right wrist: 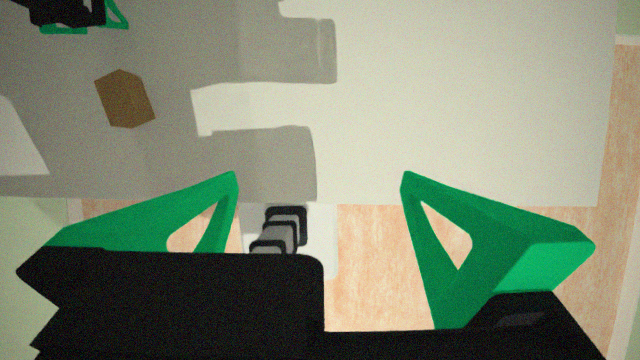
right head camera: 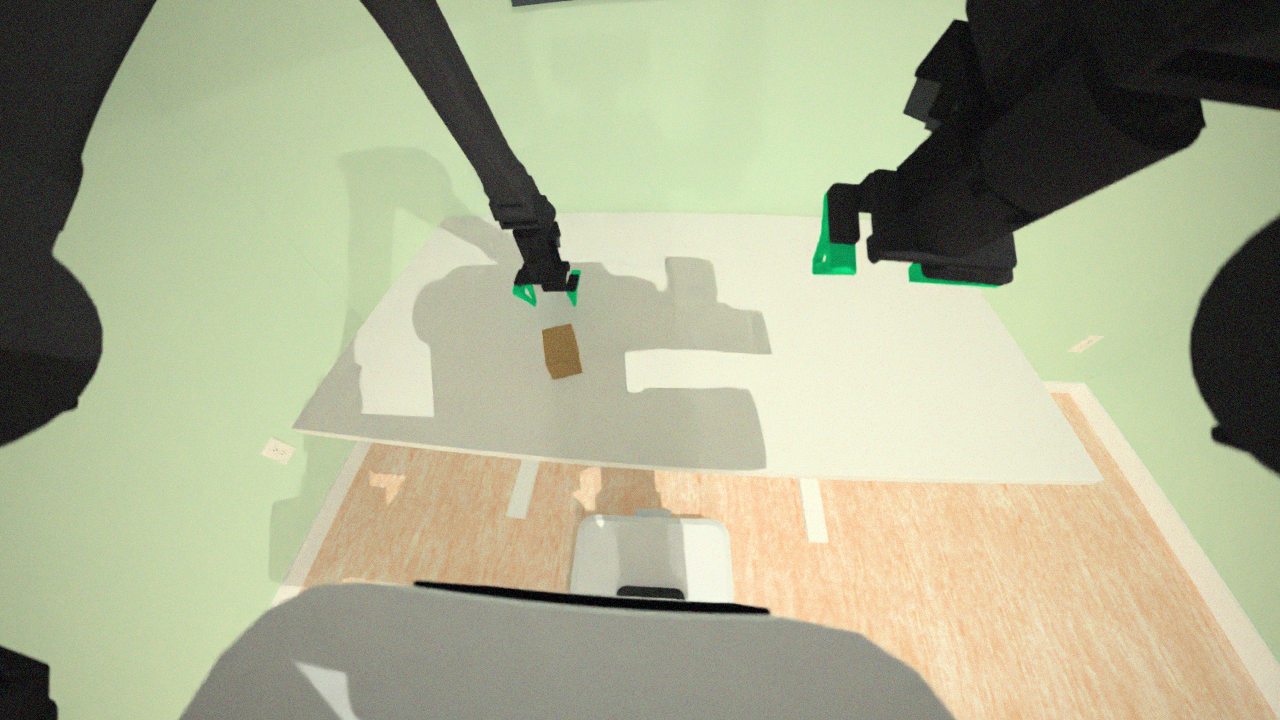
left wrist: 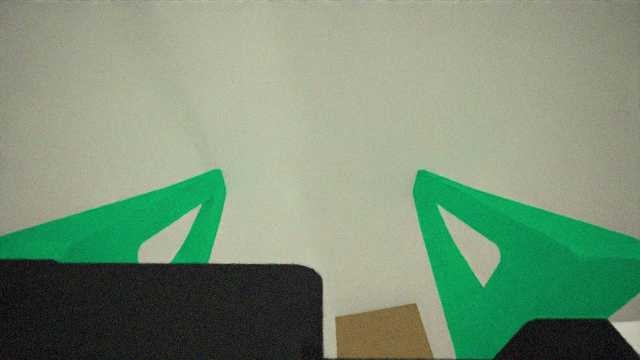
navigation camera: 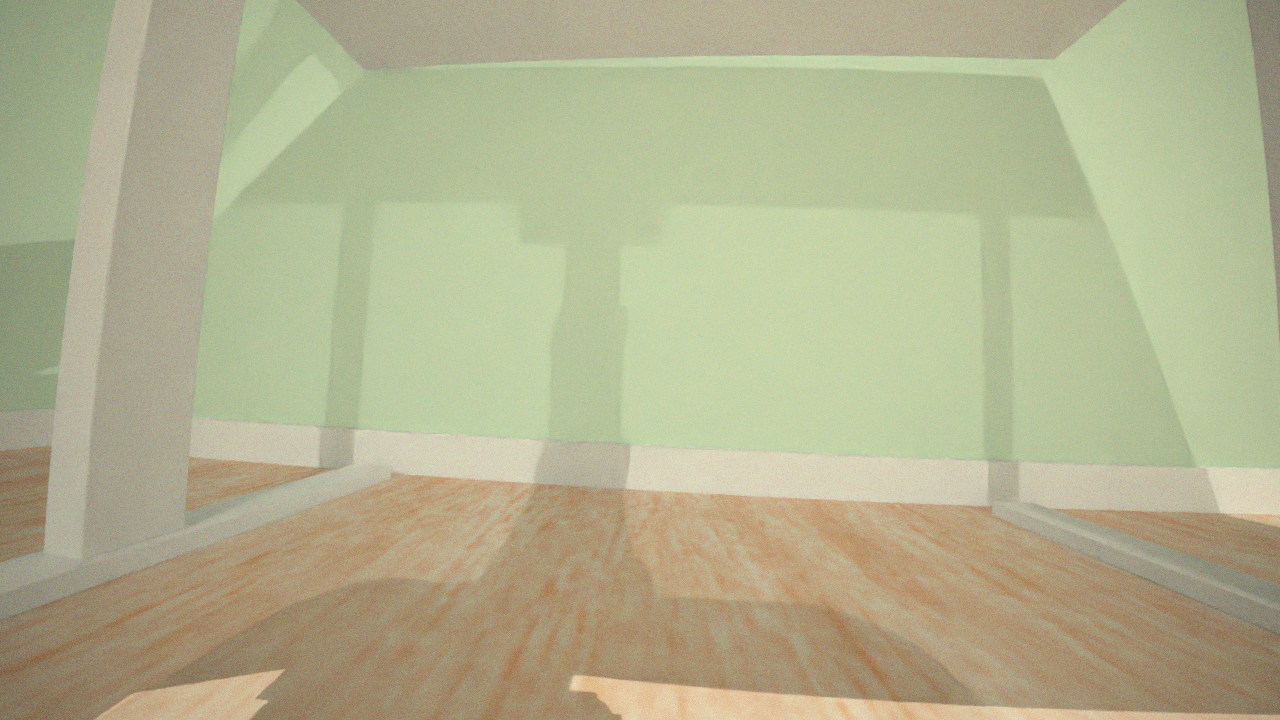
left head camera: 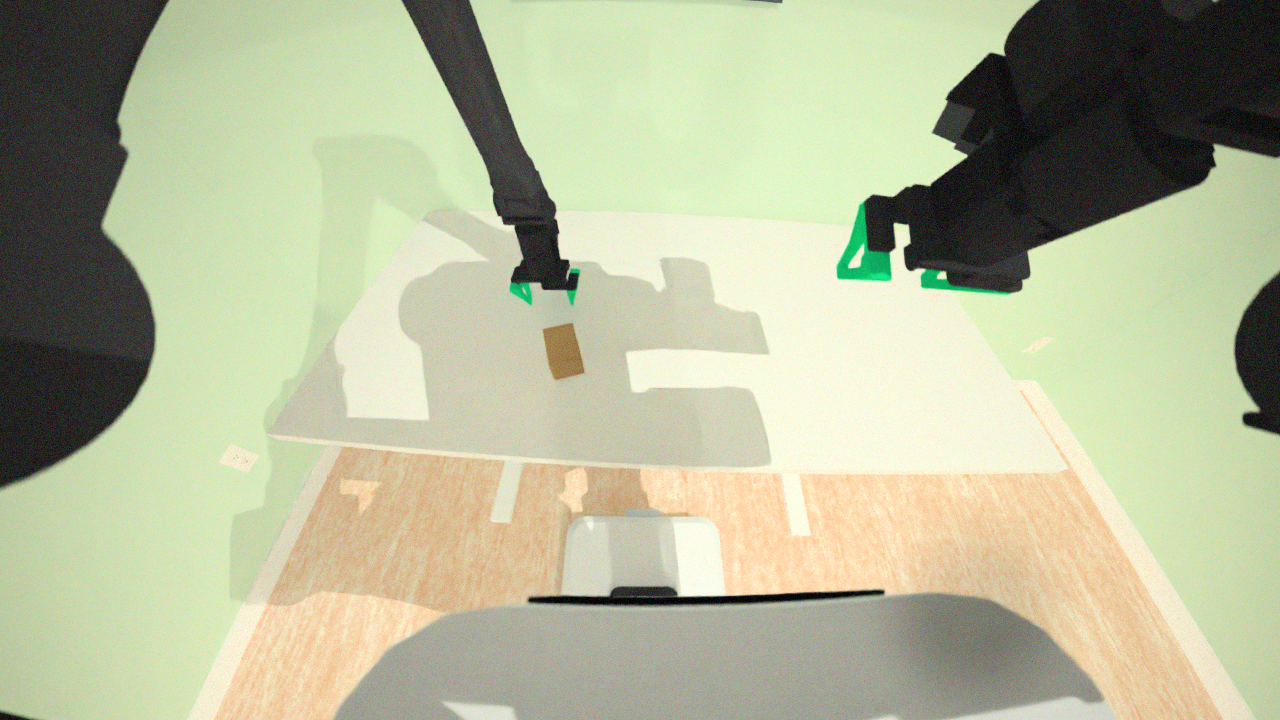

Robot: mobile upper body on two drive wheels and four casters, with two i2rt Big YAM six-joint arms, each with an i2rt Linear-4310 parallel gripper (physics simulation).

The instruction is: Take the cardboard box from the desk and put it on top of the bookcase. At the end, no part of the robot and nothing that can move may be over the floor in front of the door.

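Places are measured from the left arm's base along level axes (x ahead, y left, z up), in centimetres.
Pixels of known places: left gripper, fingertip midpoint: (right wrist: 107, 28) (right head camera: 555, 304) (left wrist: 319, 180) (left head camera: 551, 303); right gripper, fingertip midpoint: (right wrist: 319, 180) (right head camera: 862, 271) (left head camera: 881, 277).
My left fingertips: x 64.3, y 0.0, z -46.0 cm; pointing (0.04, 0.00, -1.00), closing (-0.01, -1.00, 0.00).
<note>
Behind a point stands the place of what it marks.
The small brown cardboard box (left head camera: 563, 351) {y -6.0, x 46.6, z -41.0 cm} (right head camera: 562, 351) {y -6.4, x 46.7, z -41.0 cm} (left wrist: 382, 332) {y -4.2, x 53.0, z -44.4 cm} (right wrist: 125, 100) {y -7.5, x 48.0, z -41.0 cm} stands on the white desk (left head camera: 877, 385) {y -68.1, x 42.8, z -46.0 cm} (right head camera: 895, 394) {y -69.1, x 41.2, z -46.0 cm} (right wrist: 450, 100) {y -69.2, x 46.3, z -46.0 cm}, left of its middle. My left gripper (left head camera: 551, 302) {y 0.0, x 64.3, z -46.0 cm} (right head camera: 554, 302) {y 0.0, x 64.3, z -46.0 cm} (left wrist: 319, 180) {y 0.0, x 64.3, z -46.0 cm} (right wrist: 107, 28) {y 0.0, x 64.3, z -46.0 cm} is open and empty, and appears just beyond the box in the head views. In the left wrist view the box is partly cut off at the bottom edge. My right gripper (left head camera: 904, 279) {y -44.5, x 35.2, z -12.7 cm} (right head camera: 886, 273) {y -44.5, x 35.2, z -12.7 cm} (right wrist: 319, 180) {y -44.5, x 35.2, z -12.7 cm} is open and empty, well to the right of the box. The bookcase and the door do not show.
Green walls surround the desk. The robot's grey body and white base (left head camera: 644, 555) {y -22.8, x 19.6, z -115.0 cm} (right head camera: 653, 555) {y -23.0, x 19.7, z -115.0 cm} stand at the desk's near edge. In the navigation camera, a desk leg (navigation camera: 156, 286) {y 32.4, x 67.4, z -110.2 cm} stands at the left and floor bars (navigation camera: 295, 501) {y 30.3, x 83.4, z -139.1 cm} (navigation camera: 1154, 559) run on both sides.
</note>
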